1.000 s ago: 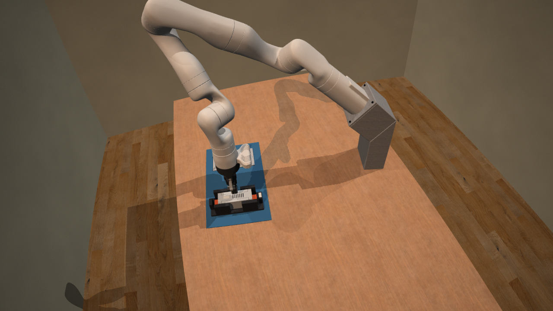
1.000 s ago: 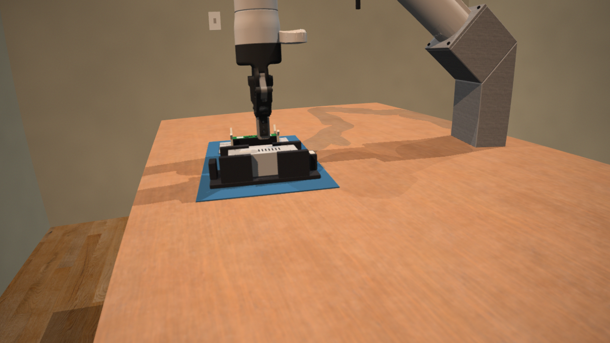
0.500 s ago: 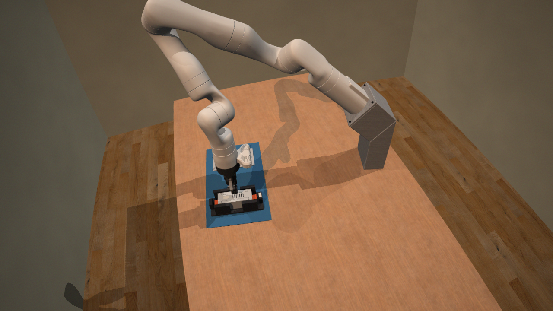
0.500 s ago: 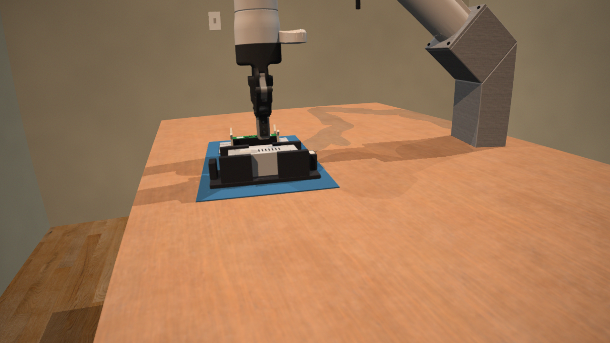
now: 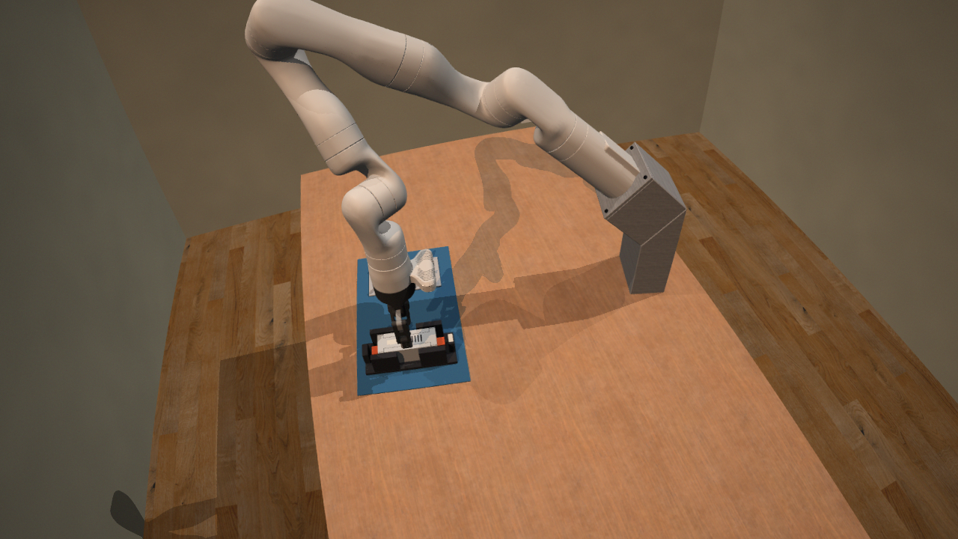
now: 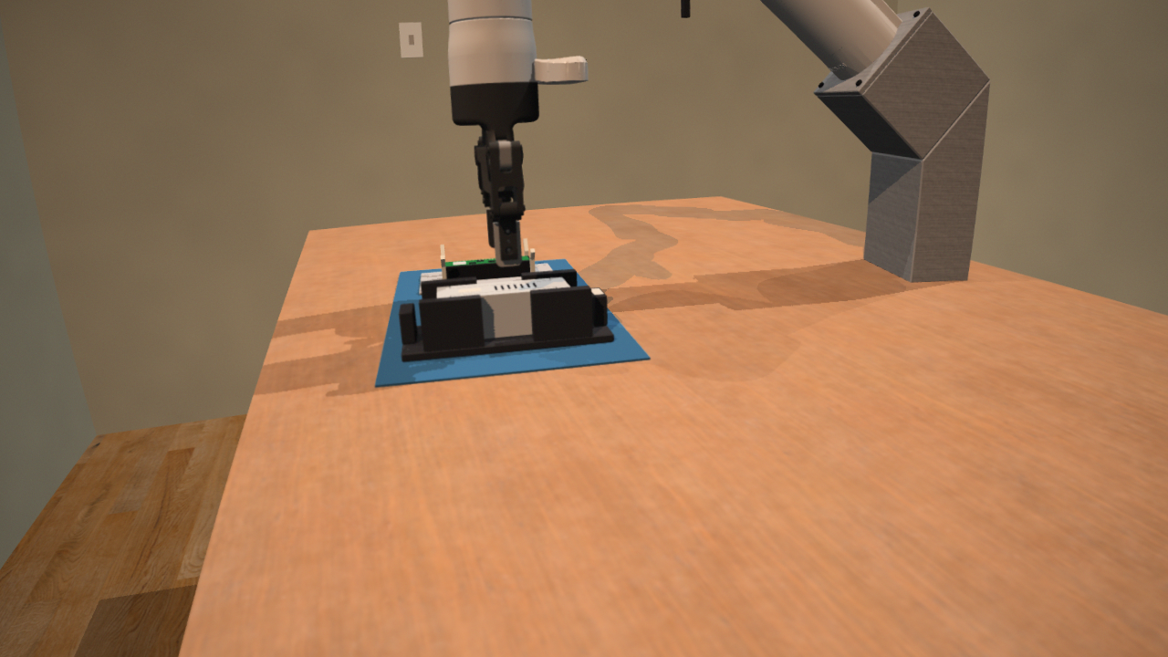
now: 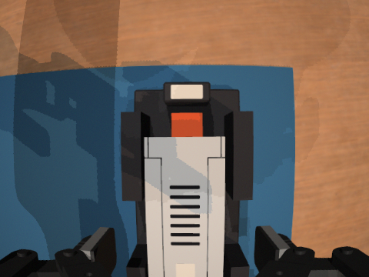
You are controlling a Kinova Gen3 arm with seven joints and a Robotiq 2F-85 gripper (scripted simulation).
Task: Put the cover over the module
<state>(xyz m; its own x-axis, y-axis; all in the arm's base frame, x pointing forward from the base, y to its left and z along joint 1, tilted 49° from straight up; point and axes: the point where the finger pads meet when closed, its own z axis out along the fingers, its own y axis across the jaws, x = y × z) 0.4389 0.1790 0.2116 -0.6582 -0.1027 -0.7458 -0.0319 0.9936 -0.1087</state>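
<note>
My gripper is now 60 mm above the light grey cover.
</note>
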